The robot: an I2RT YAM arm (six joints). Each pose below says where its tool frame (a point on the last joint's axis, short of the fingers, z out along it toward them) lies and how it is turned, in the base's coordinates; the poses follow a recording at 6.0 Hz.
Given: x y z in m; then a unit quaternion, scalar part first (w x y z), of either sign.
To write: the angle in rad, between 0 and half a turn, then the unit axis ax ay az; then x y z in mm. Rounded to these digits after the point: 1 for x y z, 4 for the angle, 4 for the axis.
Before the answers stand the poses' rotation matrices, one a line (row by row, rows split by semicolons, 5 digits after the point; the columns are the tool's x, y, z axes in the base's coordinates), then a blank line. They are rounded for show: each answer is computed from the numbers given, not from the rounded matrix.
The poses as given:
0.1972, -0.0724, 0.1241, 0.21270, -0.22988, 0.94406, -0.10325
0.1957, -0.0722, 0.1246, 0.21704, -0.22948, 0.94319, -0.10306
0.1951, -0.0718, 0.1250, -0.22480, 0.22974, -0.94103, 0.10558
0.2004, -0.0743, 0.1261, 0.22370, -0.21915, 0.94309, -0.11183
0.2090, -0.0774, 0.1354, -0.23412, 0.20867, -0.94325, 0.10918
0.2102, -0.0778, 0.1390, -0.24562, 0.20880, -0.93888, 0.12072
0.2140, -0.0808, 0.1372, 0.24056, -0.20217, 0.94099, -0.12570
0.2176, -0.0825, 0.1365, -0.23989, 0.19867, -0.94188, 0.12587
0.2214, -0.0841, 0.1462, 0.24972, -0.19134, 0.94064, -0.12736
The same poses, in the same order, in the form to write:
-0.80383 -0.39012 0.44908; -0.47797 0.87299 -0.09716; -0.35413 -0.29274 -0.88820
-0.80046 -0.38815 0.45672; -0.47762 0.87343 -0.09480; -0.36212 -0.29402 -0.88454
-0.79337 -0.38492 0.47160; -0.47985 0.87214 -0.09542; -0.37458 -0.30200 -0.87664
-0.80386 -0.36333 0.47096; -0.46339 0.87893 -0.11288; -0.37293 -0.30898 -0.87490
-0.80329 -0.34253 0.48723; -0.44478 0.88907 -0.10826; -0.39610 -0.30368 -0.86653
-0.79215 -0.33278 0.51163; -0.45138 0.88366 -0.12411; -0.41080 -0.32926 -0.85019
-0.80252 -0.32000 0.50355; -0.44095 0.88665 -0.13930; -0.40190 -0.33383 -0.85266
-0.80597 -0.31386 0.50191; -0.43464 0.88937 -0.14179; -0.40188 -0.33243 -0.85322
-0.80206 -0.29636 0.51853; -0.42357 0.89434 -0.14404; -0.42106 -0.33516 -0.84284

2.7129, -0.2353, 0.9662, -0.1057, 197.2, -72.4, 124.1
2.7040, -0.2351, 0.9662, -0.1056, 195.7, -72.2, 124.6
2.6881, -0.2358, 0.9657, -0.1084, 195.1, -71.8, 125.0
2.6904, -0.2248, 0.9676, -0.1147, 200.4, -74.3, 126.1
2.6690, -0.2146, 0.9702, -0.1123, 209.0, -77.4, 135.4
2.6453, -0.2154, 0.9686, -0.1245, 210.2, -77.8, 139.0
2.6557, -0.2083, 0.9695, -0.1295, 214.0, -80.8, 137.2
2.6571, -0.2046, 0.9702, -0.1297, 217.6, -82.5, 136.5
2.6368, -0.1976, 0.9714, -0.1315, 221.4, -84.1, 146.2

